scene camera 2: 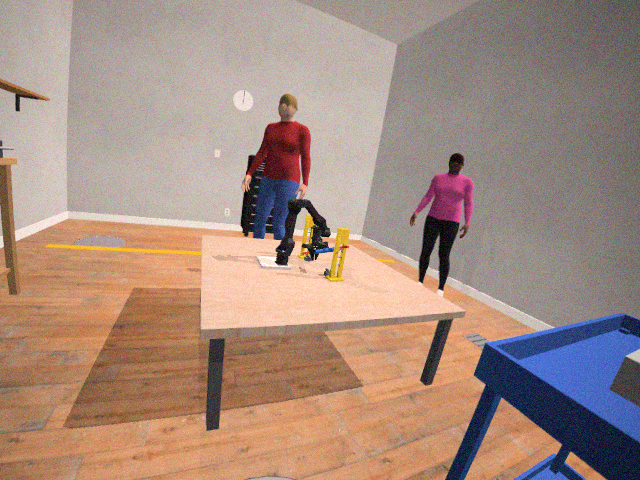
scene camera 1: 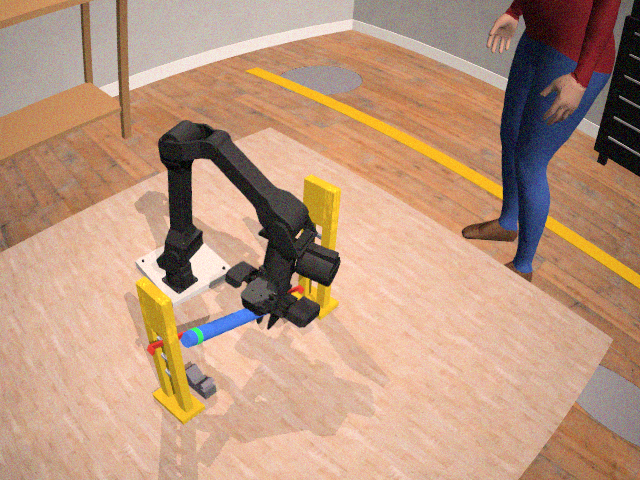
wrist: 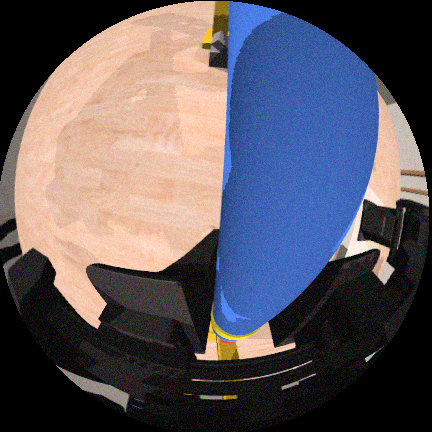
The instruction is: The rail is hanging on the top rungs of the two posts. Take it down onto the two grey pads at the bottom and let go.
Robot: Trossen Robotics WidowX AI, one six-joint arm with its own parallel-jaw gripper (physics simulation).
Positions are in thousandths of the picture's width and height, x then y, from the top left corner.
Labels:
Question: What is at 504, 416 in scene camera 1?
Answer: A yellow post.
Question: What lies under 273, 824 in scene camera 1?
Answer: A yellow post.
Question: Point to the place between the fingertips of my gripper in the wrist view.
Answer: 541, 543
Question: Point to a blue rail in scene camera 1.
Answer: At 301, 703

